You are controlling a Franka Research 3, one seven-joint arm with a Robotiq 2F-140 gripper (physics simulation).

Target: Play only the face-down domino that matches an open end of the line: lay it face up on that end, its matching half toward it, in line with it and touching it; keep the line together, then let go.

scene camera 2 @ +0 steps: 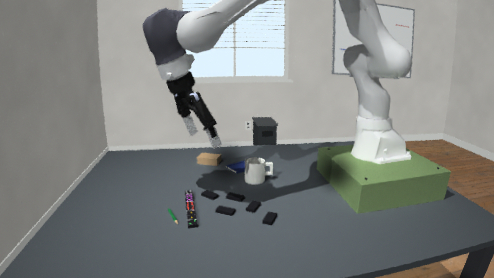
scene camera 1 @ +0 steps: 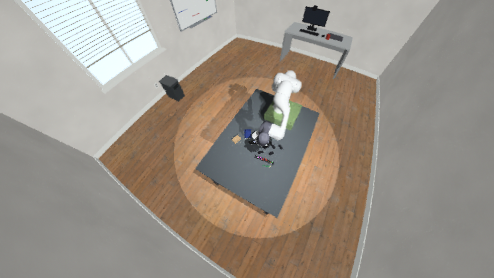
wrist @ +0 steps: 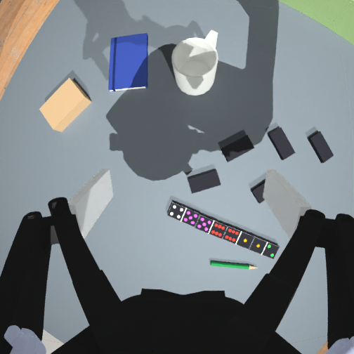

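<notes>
The face-up domino line lies straight on the table; its open ends show four white pips at the left in the wrist view and two green pips at the right. Several black face-down dominoes lie apart beside it: one close to the line, one behind it, one partly hidden by the right finger, and two farther right, a tilted one and the outermost. Their pips are hidden. My gripper is open and empty, high above the table.
A white mug, a blue notebook and a tan block stand or lie beyond the dominoes. A green pencil lies beside the line, near its green end.
</notes>
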